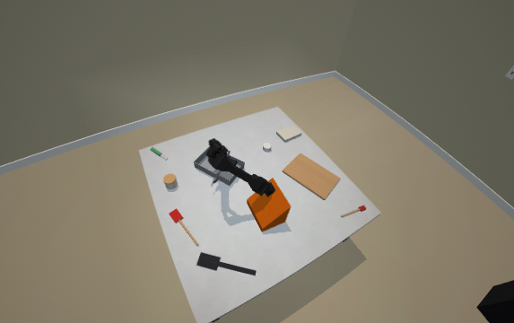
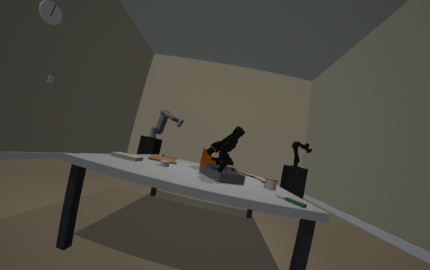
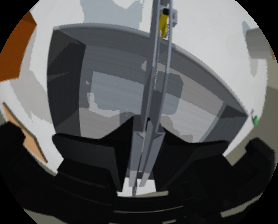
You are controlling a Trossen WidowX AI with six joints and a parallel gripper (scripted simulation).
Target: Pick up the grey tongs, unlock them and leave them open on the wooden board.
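Now: the grey roasting tin 5 cm ahead of my gripper tip and 1 cm to the left of it. From my gripper tip the other things lie so: red spatula: 37 cm to the left, 28 cm behind, 3 cm below; cork-lidded jar: 36 cm to the left, 3 cm ahead; white puck: 39 cm to the right, 8 cm ahead, 1 cm below.
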